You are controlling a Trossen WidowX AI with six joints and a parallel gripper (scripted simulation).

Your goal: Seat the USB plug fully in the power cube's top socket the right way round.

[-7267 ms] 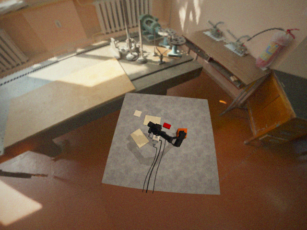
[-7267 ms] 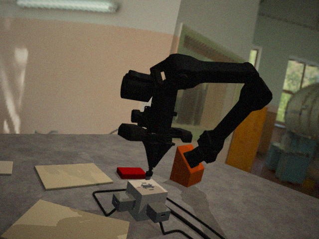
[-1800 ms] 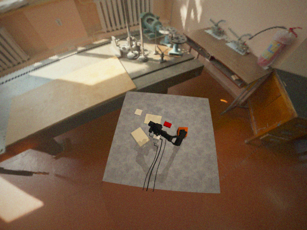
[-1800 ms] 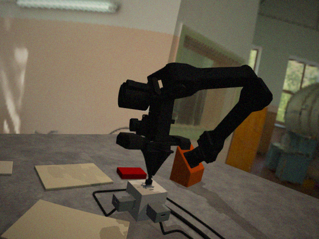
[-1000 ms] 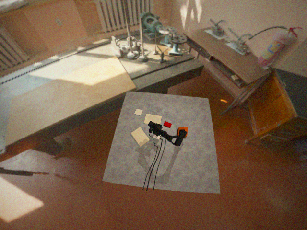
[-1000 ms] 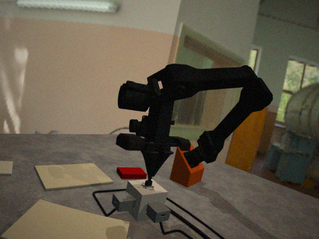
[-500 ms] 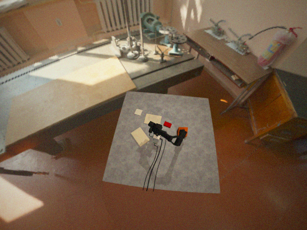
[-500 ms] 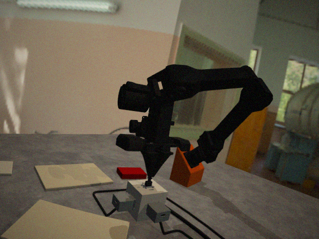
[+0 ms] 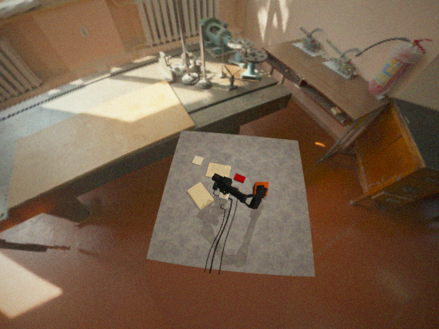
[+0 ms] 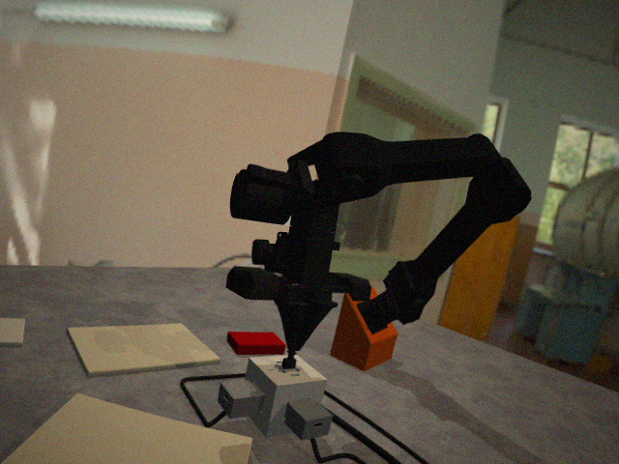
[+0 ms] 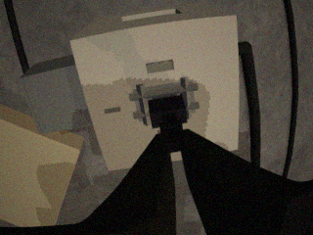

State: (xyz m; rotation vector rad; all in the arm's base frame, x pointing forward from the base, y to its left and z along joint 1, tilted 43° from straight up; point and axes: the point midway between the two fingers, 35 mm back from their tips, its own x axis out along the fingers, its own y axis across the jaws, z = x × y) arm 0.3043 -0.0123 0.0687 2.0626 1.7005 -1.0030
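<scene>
My gripper tip is 20 mm above the black USB plug. From my gripper tip the other things lie so: flat red block 150 mm behind, 180 mm to the right, 90 mm below.
</scene>
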